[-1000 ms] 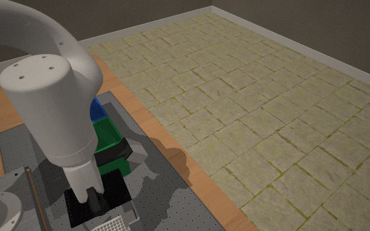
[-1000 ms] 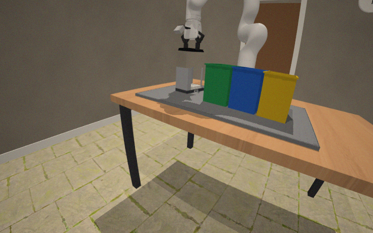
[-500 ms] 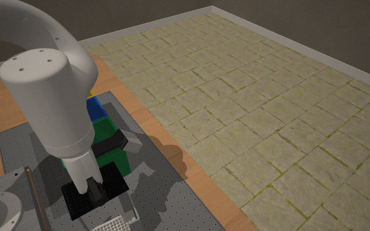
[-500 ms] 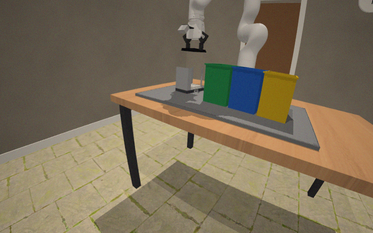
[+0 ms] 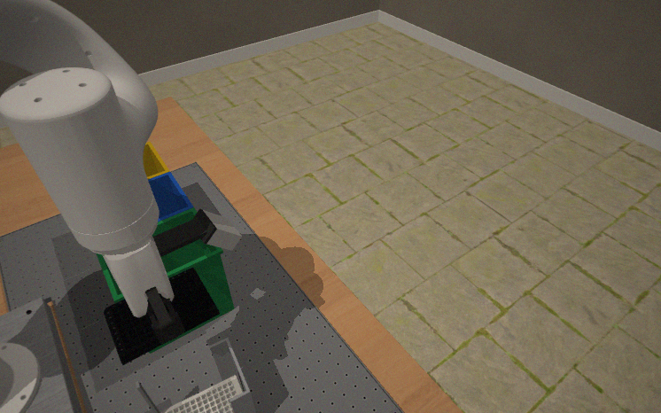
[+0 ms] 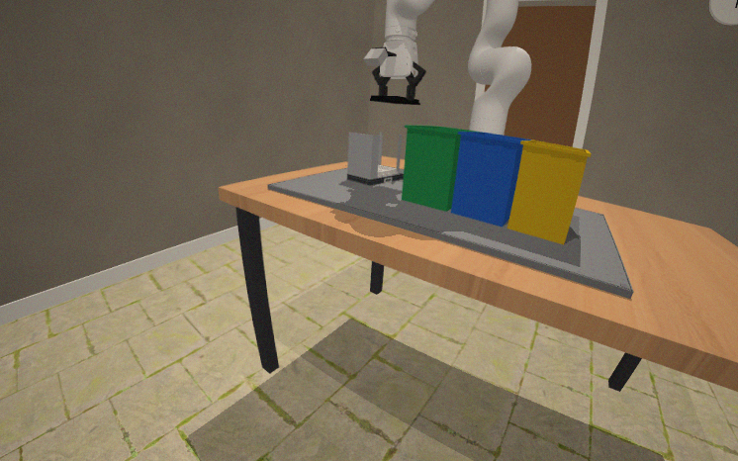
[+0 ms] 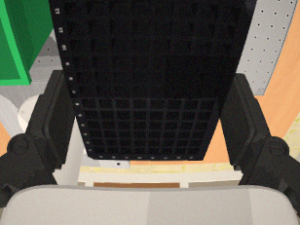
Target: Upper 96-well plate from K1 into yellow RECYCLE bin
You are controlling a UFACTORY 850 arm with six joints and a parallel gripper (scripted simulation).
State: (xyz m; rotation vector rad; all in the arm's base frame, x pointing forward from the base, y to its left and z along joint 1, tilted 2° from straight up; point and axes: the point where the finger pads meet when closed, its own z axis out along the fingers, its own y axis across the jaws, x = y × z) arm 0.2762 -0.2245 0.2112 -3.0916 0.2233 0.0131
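Right now my hand is 10 cm short of the yellow bin, 43 cm to the right of it and 17 cm above it. The rest, counted from my hand: green bin: 6 cm ahead, 17 cm to the left, 17 cm below; then white plate: 1 cm behind, 6 cm to the right, 23 cm below; then black 96-well plate: 1 cm below.
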